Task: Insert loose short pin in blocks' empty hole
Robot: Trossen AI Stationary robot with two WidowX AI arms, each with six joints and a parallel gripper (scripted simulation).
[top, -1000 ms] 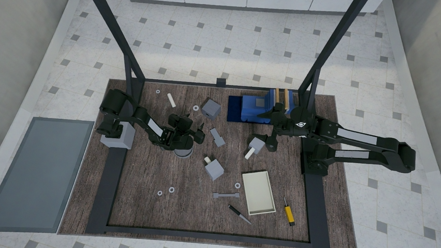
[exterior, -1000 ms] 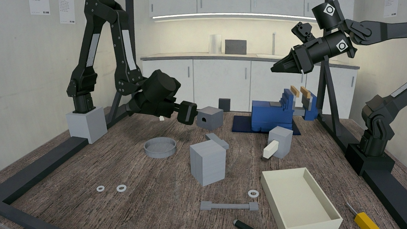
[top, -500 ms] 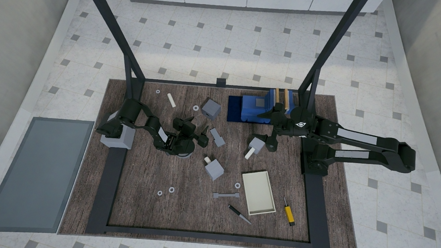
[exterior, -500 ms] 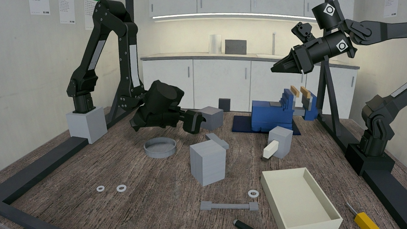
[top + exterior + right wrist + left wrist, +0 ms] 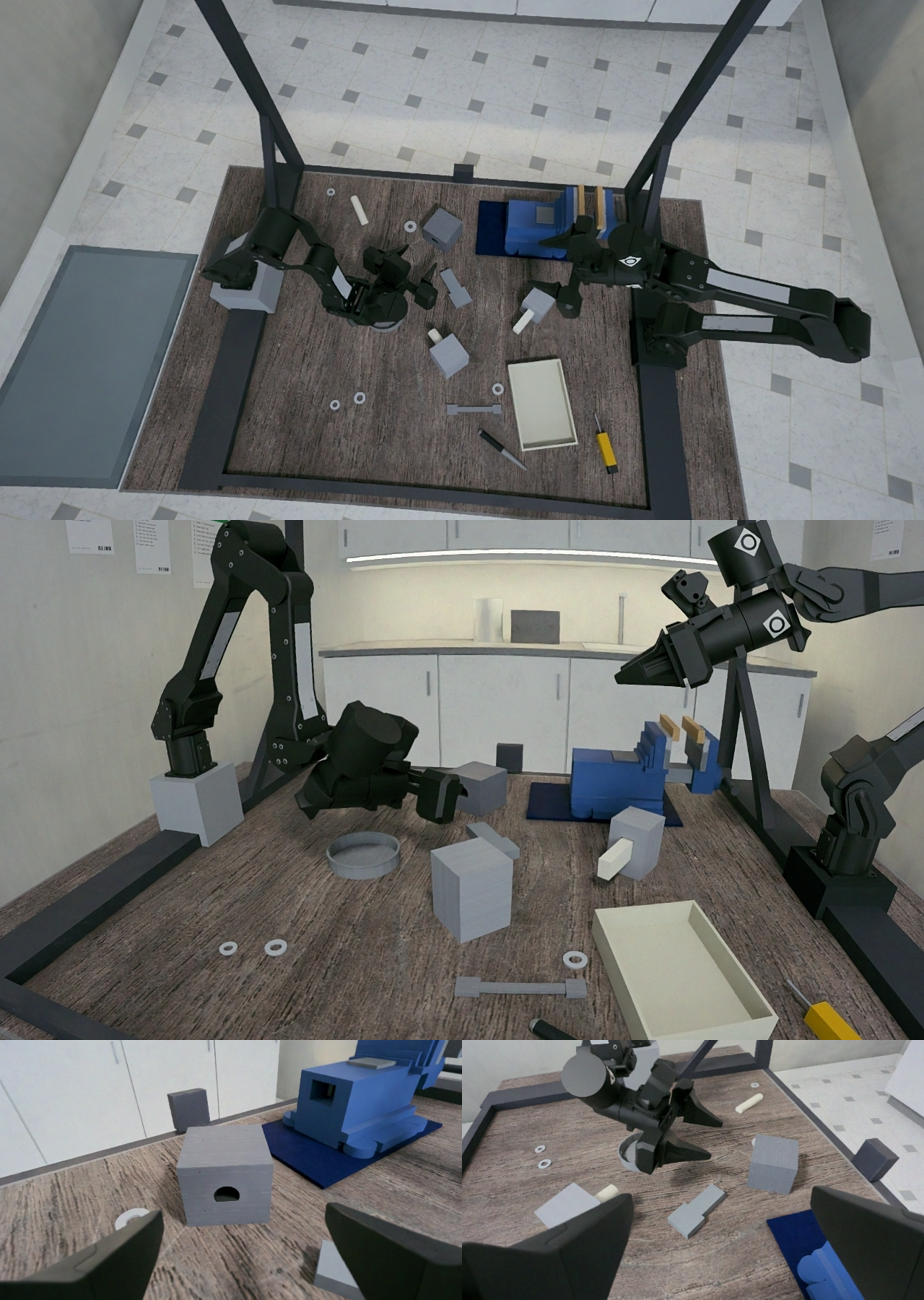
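My right hand is 16 cm past the short cream pin, 17 cm to the left of it and 7 cm above it. From my right hand the other things lie so: round dish: 10 cm ahead, 6 cm to the right, 7 cm below; washer: 13 cm behind, 4 cm to the right, 8 cm below; cream tray: 25 cm ahead, 32 cm to the left, 7 cm below.
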